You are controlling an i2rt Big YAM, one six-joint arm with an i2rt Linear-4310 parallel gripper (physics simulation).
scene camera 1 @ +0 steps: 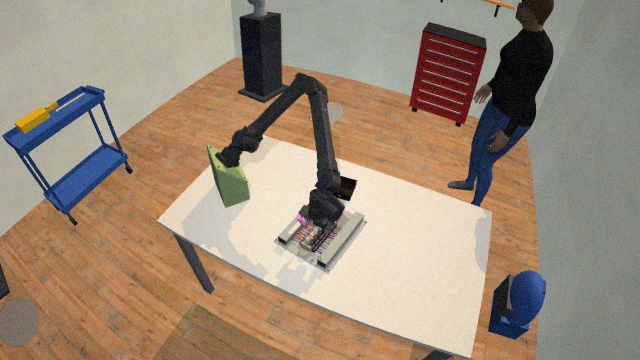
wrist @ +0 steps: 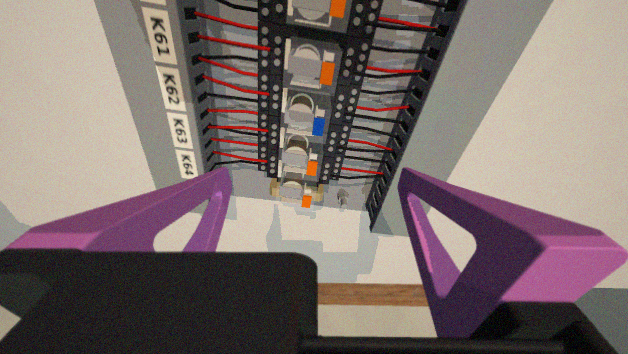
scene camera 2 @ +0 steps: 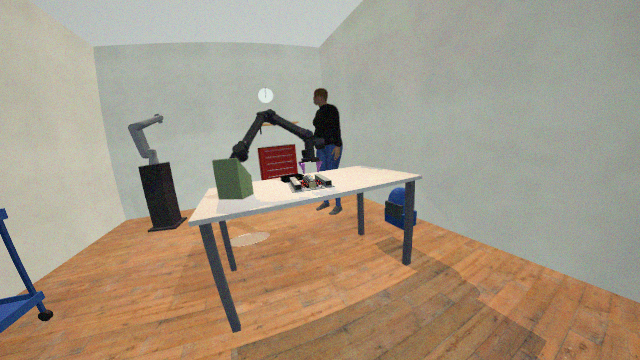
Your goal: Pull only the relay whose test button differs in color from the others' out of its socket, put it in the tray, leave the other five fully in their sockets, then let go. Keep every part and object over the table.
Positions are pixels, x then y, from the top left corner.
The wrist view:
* my gripper: 314, 176
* relay: 305, 116
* relay: 302, 160
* relay: 310, 65
